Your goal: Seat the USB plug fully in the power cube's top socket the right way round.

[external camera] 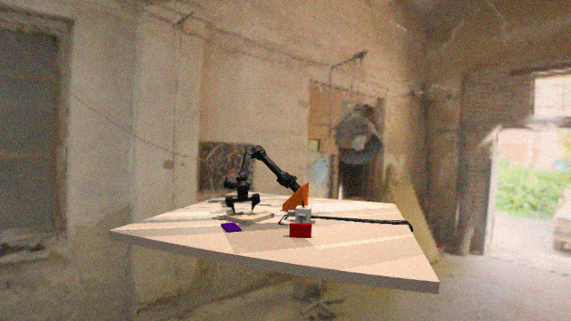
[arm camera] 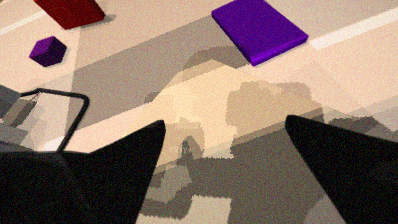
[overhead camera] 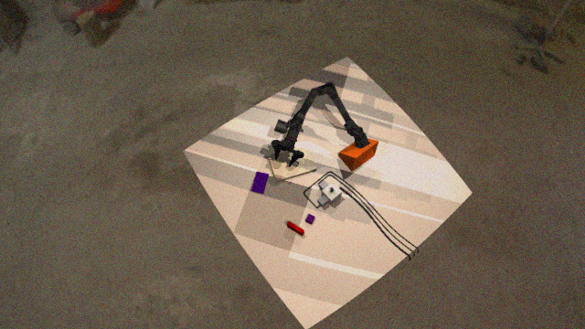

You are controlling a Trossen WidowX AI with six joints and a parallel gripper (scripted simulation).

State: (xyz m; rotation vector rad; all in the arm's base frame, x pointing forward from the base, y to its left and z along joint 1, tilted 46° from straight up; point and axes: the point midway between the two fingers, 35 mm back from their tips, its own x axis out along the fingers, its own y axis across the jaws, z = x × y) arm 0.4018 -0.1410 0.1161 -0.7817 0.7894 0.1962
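Right now the black USB plug is 13 cm behind my gripper tip, 29 cm to the left of it and 5 cm above it. Also, from my gripper tip: flat pale slab: 5 cm behind, 2 cm to the left, 3 cm below; flat purple tile: 16 cm ahead, 2 cm to the left, 4 cm below; purple cube: 3 cm ahead, 34 cm to the left, 3 cm below.
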